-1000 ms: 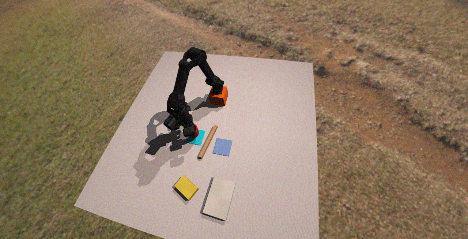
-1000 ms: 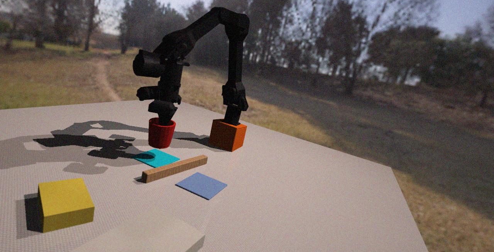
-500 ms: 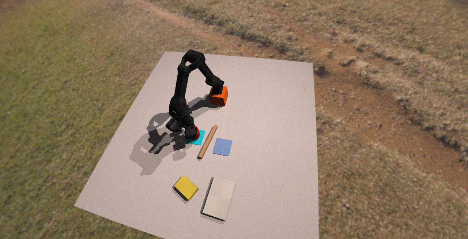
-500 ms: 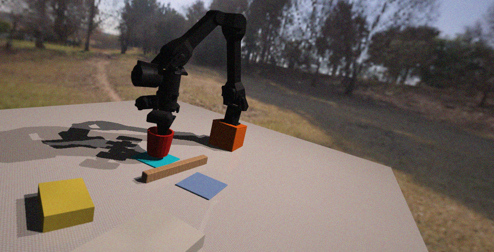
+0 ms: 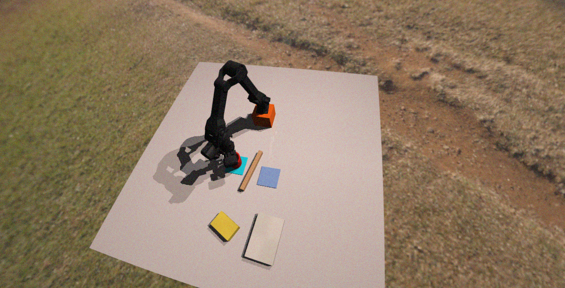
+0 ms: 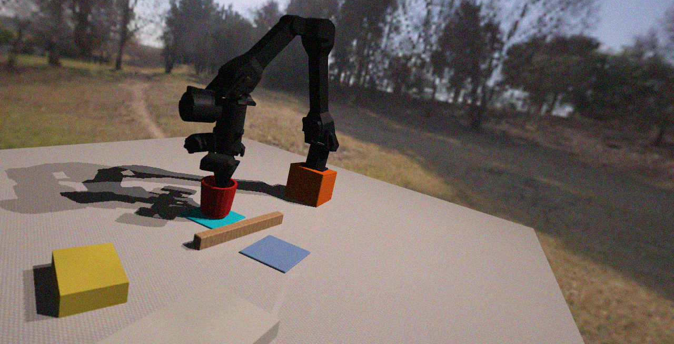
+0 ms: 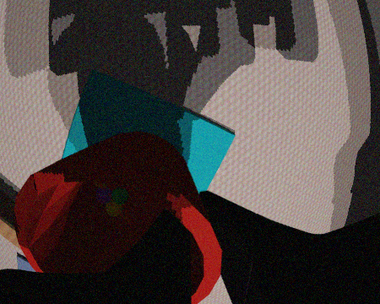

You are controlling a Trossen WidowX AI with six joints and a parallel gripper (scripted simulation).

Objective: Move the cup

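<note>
Now: the red cup 3 cm ahead of my gripper tip and 1 cm to the left of it. The rest, counted from my gripper tip: blue pad (9 cm ahead, 19 cm to the left, 5 cm below); cyan pad (3 cm ahead, 1 cm to the left, 5 cm below); wooden bar (6 cm ahead, 10 cm to the left, 4 cm below).
</note>
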